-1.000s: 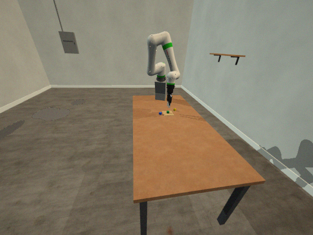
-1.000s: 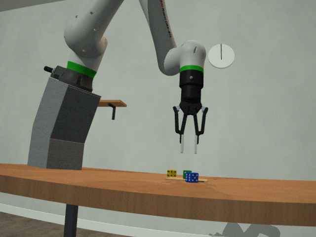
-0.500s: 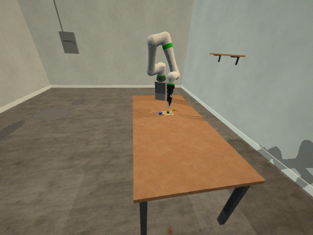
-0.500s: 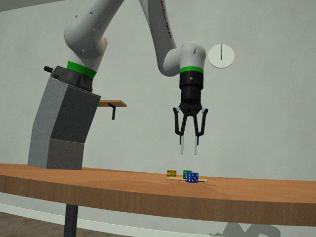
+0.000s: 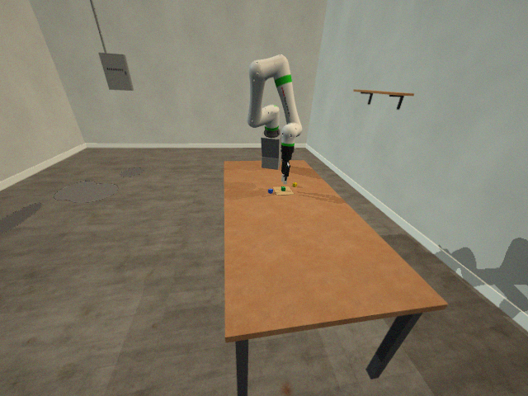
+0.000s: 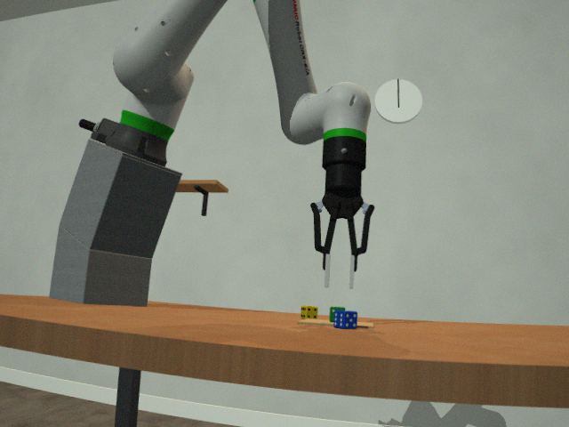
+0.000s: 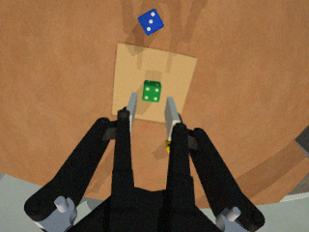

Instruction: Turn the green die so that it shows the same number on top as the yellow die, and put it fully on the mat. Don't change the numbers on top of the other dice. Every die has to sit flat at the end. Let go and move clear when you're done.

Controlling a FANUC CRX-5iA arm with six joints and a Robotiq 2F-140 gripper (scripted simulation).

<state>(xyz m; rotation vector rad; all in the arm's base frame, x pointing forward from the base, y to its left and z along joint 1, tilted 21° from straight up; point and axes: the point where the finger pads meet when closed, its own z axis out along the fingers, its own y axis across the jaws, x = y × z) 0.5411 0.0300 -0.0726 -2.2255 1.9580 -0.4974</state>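
Now: hand 90 mm above the green die. The rest, counted from my hand: blue die: 30 mm ahead, 110 mm to the right, 90 mm below; yellow die: 80 mm behind, 120 mm to the left, 90 mm below; tan mat: 100 mm below.
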